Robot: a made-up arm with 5 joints.
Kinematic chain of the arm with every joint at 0, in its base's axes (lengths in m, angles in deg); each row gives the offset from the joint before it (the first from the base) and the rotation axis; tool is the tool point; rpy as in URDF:
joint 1: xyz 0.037 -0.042 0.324 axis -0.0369 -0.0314 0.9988
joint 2: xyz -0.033 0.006 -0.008 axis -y
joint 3: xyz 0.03 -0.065 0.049 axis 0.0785 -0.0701 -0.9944
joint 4: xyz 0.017 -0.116 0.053 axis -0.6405 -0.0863 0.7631
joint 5: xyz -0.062 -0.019 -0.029 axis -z
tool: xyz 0.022 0.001 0.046 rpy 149 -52.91 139.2
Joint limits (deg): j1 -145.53..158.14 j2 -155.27..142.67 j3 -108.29..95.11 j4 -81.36..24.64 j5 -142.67..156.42
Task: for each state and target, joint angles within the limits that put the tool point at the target. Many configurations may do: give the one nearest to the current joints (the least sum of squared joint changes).
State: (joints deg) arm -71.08 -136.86 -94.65 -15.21 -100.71
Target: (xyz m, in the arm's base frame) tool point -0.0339 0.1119 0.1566
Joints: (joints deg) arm -115.27 -155.27 -75.50 -0.82 -103.50
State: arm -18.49 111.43 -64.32 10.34 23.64
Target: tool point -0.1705 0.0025 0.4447
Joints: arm -31.92 107.56 -90.37 4.69 14.58
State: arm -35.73 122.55 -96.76 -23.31 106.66
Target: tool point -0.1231 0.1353 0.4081
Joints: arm -62.11 124.41 -108.29 -16.15 104.95
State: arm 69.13 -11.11 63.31 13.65 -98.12
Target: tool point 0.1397 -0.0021 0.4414
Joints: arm 90.36 -68.62 43.37 -3.26 -90.82
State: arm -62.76 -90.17 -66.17 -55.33 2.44
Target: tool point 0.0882 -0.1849 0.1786
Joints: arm -16.91 -88.54 -69.70 -31.92 14.77
